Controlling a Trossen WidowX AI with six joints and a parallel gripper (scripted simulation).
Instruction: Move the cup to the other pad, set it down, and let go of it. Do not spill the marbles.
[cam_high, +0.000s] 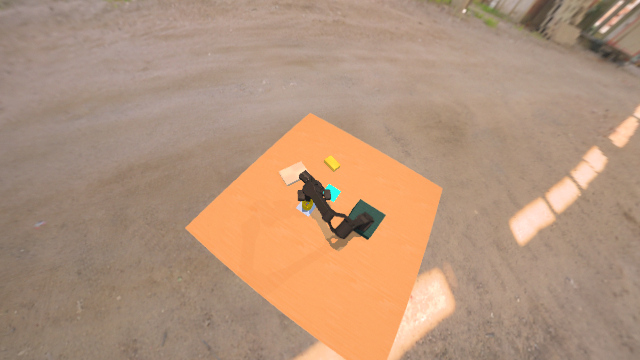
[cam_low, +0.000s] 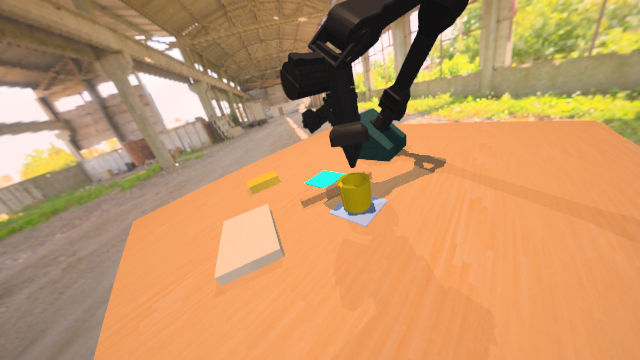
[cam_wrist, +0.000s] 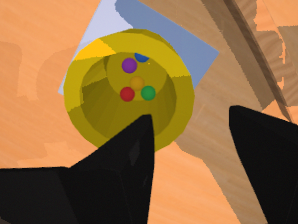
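Right now my gripper tip is 2 cm short of the yellow cup, 2 cm to the right of it and 6 cm above it. From my gripper tip the other things lie so: thin low bar: 1 cm behind, 7 cm to the right, 9 cm below; then cyan pad: 4 cm behind, 17 cm to the right, 10 cm below.
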